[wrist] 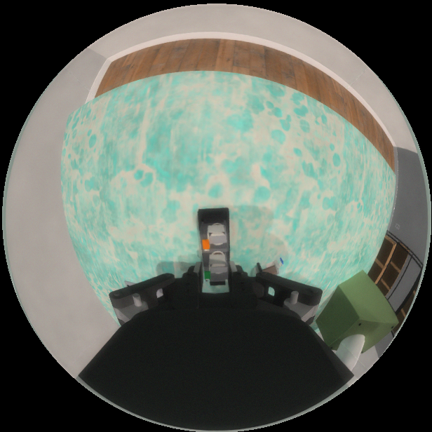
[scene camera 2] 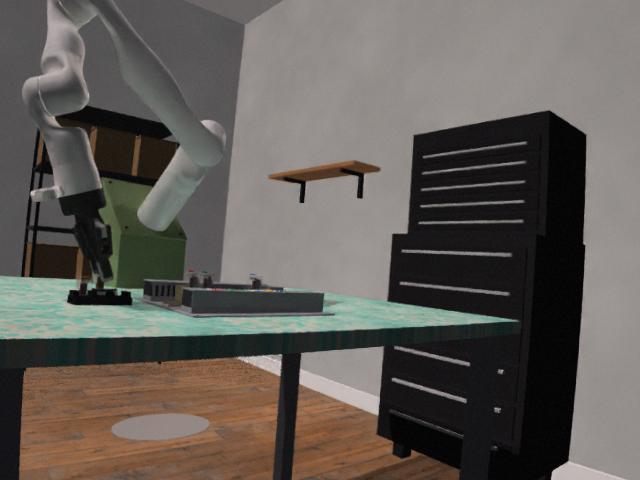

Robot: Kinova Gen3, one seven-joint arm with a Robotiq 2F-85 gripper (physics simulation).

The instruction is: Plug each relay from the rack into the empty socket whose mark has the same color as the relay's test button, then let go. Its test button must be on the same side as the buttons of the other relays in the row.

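Frame: origin at the arm's base, x back, y right, z up, level; metres.
Seen in the pictures: gripper, fingertip midpoint: (scene camera 2: 104, 279); arm's base, origin of the base link: (scene camera 2: 152, 218).
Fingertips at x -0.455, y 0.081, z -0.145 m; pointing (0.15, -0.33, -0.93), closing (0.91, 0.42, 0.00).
Pixels of each thing's middle, then the offset from my fingertips to it. "*": a spot on its surface instead. Level surfaces: height alone.
- low black rack, surface spot: (scene camera 2: 125, 298) * dx +0.001, dy -0.039, dz -0.031 m
- relay with an orange test button, body centre: (scene camera 2: 83, 288) dx -0.016, dy +0.033, dz -0.017 m
- grey socket housing, body centre: (scene camera 2: 258, 301) dx -0.027, dy -0.281, dz -0.020 m
- thin base plate, surface spot: (scene camera 2: 204, 314) * dx -0.109, dy -0.169, dz -0.040 m
- table, its level: dz -0.043 m
A low black rack (scene camera 2: 125, 298) (wrist: 213, 214) stands on the table and holds two clear relays. The relay with an orange test button (scene camera 2: 82, 286) (wrist: 216, 234) stands upright in it. The relay with a green test button (wrist: 218, 263) is beside it, between the fingertips and still at the rack. My gripper (scene camera 2: 104, 277) (wrist: 215, 269) points down over the rack, shut on this relay. In the wrist view both test buttons are on the left side. The grey socket housing (scene camera 2: 253, 302) holds relays with red (scene camera 2: 191, 279), green (scene camera 2: 205, 279) and blue (scene camera 2: 254, 281) tops. Its sockets are hidden behind its front wall.
The housing stands to the right of the rack on a thin base plate (scene camera 2: 204, 314). A part with a blue mark (wrist: 270, 268) shows beside the right finger in the wrist view. A green cabinet (scene camera 2: 149, 258) (wrist: 352, 312) stands behind the table (scene camera 2: 361, 320).
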